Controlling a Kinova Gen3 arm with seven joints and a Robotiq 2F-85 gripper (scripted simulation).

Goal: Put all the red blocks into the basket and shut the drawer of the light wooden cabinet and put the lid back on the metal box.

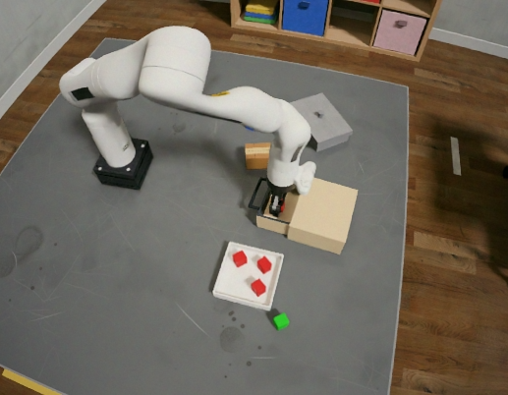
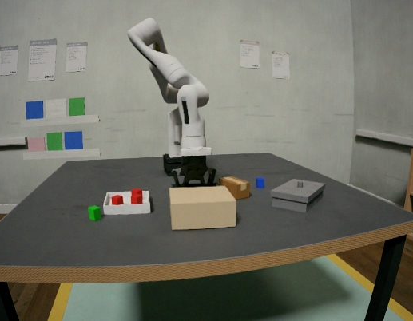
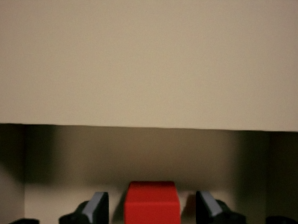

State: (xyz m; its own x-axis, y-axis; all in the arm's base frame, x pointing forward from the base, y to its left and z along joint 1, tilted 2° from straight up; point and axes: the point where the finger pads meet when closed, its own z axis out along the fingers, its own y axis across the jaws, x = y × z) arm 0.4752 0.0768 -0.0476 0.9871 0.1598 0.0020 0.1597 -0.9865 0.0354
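Now: the white basket 2 cm ahead of my hand, 22 cm to the right of it and 2 cm below it. Round my hand: cardboard box: 11 cm behind, 14 cm to the left; green block: 14 cm ahead, 29 cm to the right, 1 cm below; light wooden cabinet: 7 cm ahead, 1 cm to the left.
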